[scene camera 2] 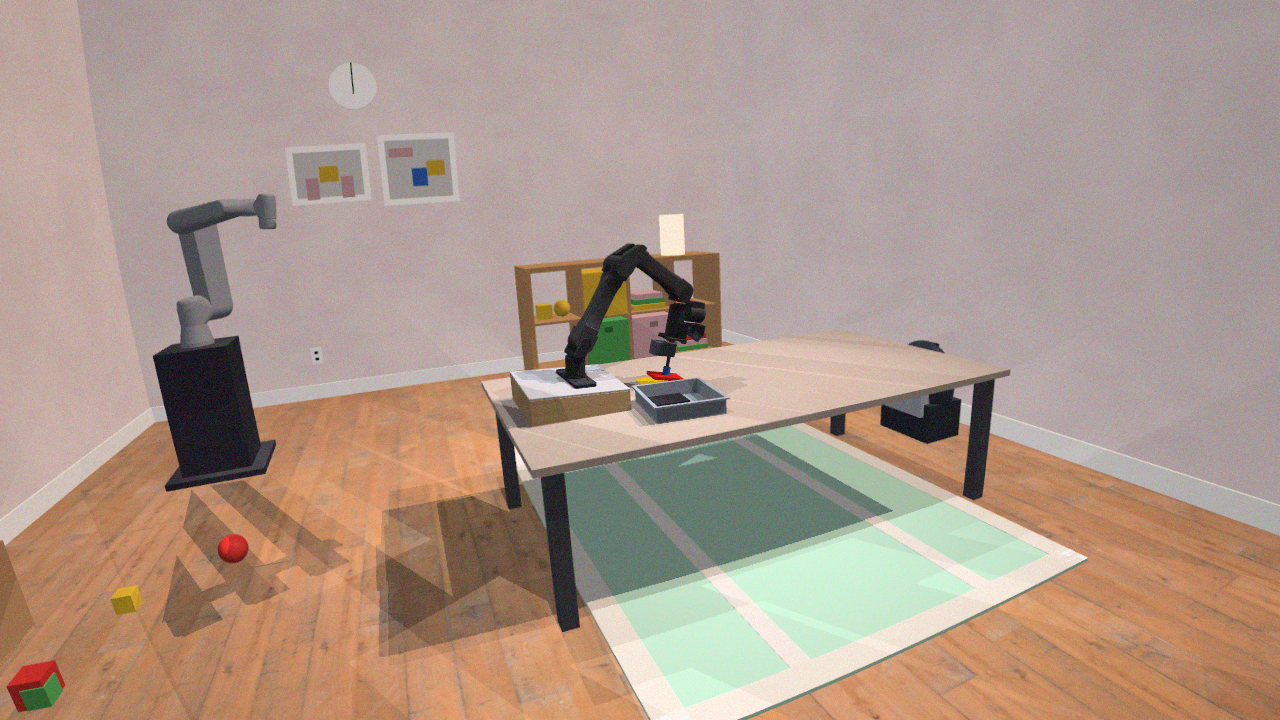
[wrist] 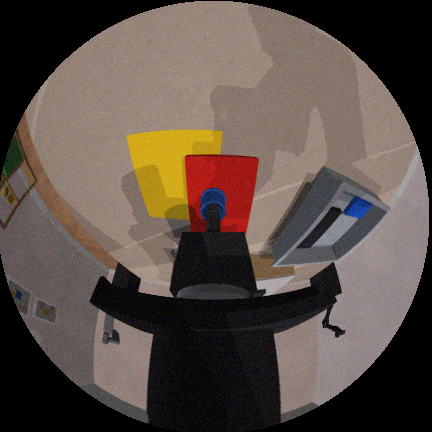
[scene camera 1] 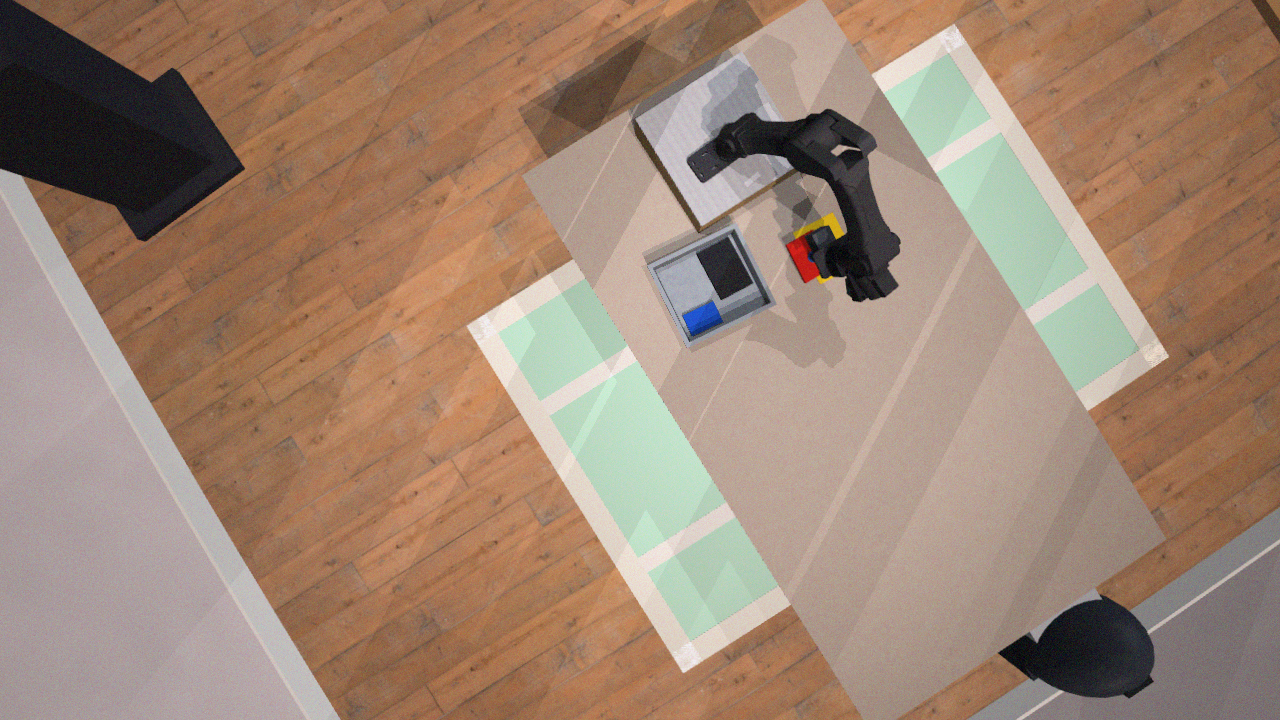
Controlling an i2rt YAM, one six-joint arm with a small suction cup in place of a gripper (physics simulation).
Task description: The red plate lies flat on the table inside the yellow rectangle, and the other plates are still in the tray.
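Frame: origin at the arm's base, x right, y up, z back, level; centimetres.
Seen in the pictures: hand, tool point: [scene camera 2: 665, 377] [wrist: 212, 194]; arm's base, link origin: [scene camera 2: 575, 379] [scene camera 1: 727, 148].
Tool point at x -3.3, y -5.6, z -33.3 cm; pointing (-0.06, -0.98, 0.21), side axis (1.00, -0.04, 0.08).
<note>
Pixels of each thing's top centre, then the offset from my tool point to it. Level surfaces: height alone.
- red plate, top centre: [wrist: 219, 211] [scene camera 1: 811, 254] [scene camera 2: 664, 371] dx +0.8, dy +2.4, dz +0.4 cm
- grey tray, top centre: [wrist: 340, 239] [scene camera 1: 711, 285] [scene camera 2: 678, 391] dx +25.3, dy +2.6, dz +8.7 cm
- black plate, top centre: [wrist: 310, 231] [scene camera 1: 725, 268] [scene camera 2: 664, 399] dx +19.3, dy -1.1, dz +10.4 cm
- blue plate, top centre: [scene camera 1: 702, 318] [wrist: 360, 207] dx +31.4, dy -1.1, dz +3.4 cm
- table, surface height: dy -2.4 cm
My suction cup [scene camera 2: 666, 369] [wrist: 213, 197] is shut on the red plate [scene camera 1: 801, 259] [scene camera 2: 656, 375] [wrist: 222, 172] and holds it low over the table, roughly level. The plate covers part of the yellow rectangle [scene camera 1: 832, 222] [scene camera 2: 642, 382] [wrist: 165, 155] in the wrist view, and extends past its edge on the tray's side. The exact gap under the plate is hard to tell. The grey tray [scene camera 1: 684, 286] [scene camera 2: 684, 411] [wrist: 300, 215] stands beside it. A black plate [scene camera 1: 725, 266] [scene camera 2: 669, 399] [wrist: 321, 227] and a blue plate [scene camera 1: 702, 317] [wrist: 358, 207] lie in the tray.
The arm's base stands on a low box [scene camera 1: 666, 134] [scene camera 2: 572, 407] with a pale top, close to the tray and the rectangle. The table [scene camera 1: 895, 402] [scene camera 2: 805, 385] reaches far beyond them. A shelf unit [scene camera 2: 617, 261] and a grey robot arm [scene camera 2: 207, 268] stand away from the table.
</note>
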